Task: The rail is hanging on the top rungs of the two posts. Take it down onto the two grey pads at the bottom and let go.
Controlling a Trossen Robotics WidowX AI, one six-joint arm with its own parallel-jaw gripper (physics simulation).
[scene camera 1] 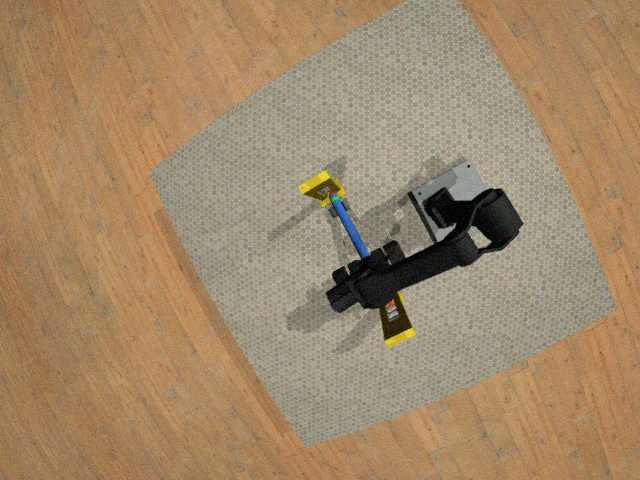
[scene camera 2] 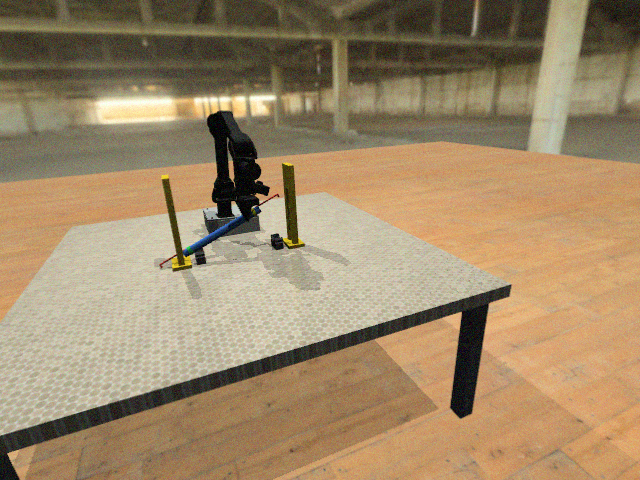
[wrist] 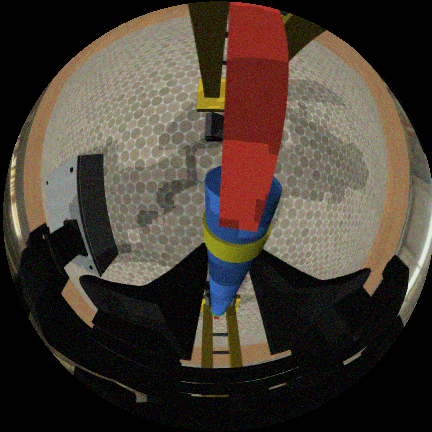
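Where they show: gripper, fingertip midpoint: [scene camera 2: 246, 220] [wrist: 227, 249]; arm's base, origin of the base link: [scene camera 1: 436, 205] [scene camera 2: 225, 215] [wrist: 74, 236].
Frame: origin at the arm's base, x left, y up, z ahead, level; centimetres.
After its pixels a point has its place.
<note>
The blue rail [scene camera 1: 351, 227] @[x -8.6, y 2.4, z 24.4 cm] [scene camera 2: 214, 236] @[x -9.9, y 0.9, z 26.1 cm] [wrist: 227, 272] @[x 2.4, y 7.3, z 25.4 cm] has thin red ends and is steeply tilted. Its green-banded end is low, by the base of the left post [scene camera 2: 173, 222] @[x -22.0, y 8.7, z 27.9 cm]. Its yellow-banded end is high, left of the right post [scene camera 2: 290, 204] @[x 16.9, y 8.9, z 30.6 cm] in scene camera 2. My gripper [scene camera 2: 249, 210] @[x 1.9, y 4.4, z 25.6 cm] is shut on the rail near the yellow band. One dark grey pad [scene camera 2: 200, 256] [scene camera 1: 334, 211] lies by the low end; contact is unclear. The other pad [scene camera 2: 277, 241] @[x 11.2, y -4.3, z 29.7 cm] [wrist: 214, 126] @[x 11.8, y -3.5, z 25.2 cm] lies below the raised end, apart from it.
The arm's base plate [scene camera 1: 449, 180] @[x -4.0, y 0.1, z -7.4 cm] [wrist: 62, 185] @[x 9.3, y -0.6, z -1.0 cm] stands to one side of the posts. The posts have yellow feet [scene camera 2: 181, 265] @[x -22.2, y -6.0, z 28.4 cm] on the tiled table [scene camera 1: 413, 93] @[x -33.4, y -7.4, z -16.7 cm] [scene camera 2: 361, 289] @[x 20.3, y -7.5, z 70.5 cm]. In the wrist view, a post [wrist: 209, 50] @[x 17.4, y 4.2, z 25.0 cm] stands close beside the red rail end.
</note>
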